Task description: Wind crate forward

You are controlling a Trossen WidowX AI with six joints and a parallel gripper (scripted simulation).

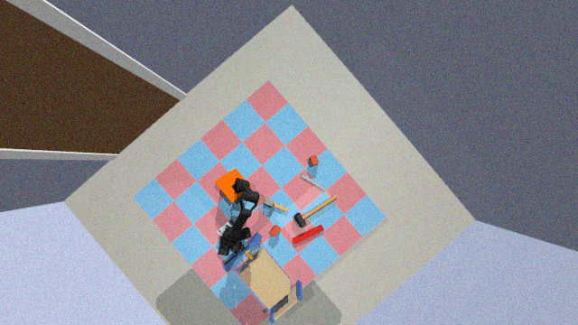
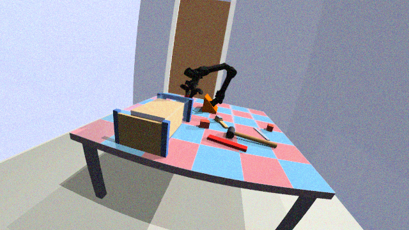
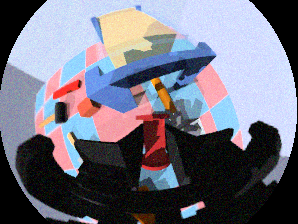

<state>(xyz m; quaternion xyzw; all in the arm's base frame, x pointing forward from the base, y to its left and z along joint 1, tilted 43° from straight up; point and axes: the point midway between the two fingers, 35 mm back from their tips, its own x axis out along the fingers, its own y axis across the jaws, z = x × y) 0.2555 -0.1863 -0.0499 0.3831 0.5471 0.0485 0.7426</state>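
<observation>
Now: gripper tip 80 mm short of the blue steel frame, 60 mm to the left of it and 30 mm above it. The rest, counted from my gripper tip: winch 100 mm below, 100 mm behind, 80 mm to the right; dark red knob 10 mm to the left, 10 mm behind; brush 290 mm to the left, 110 mm below, 10 mm behind.
</observation>
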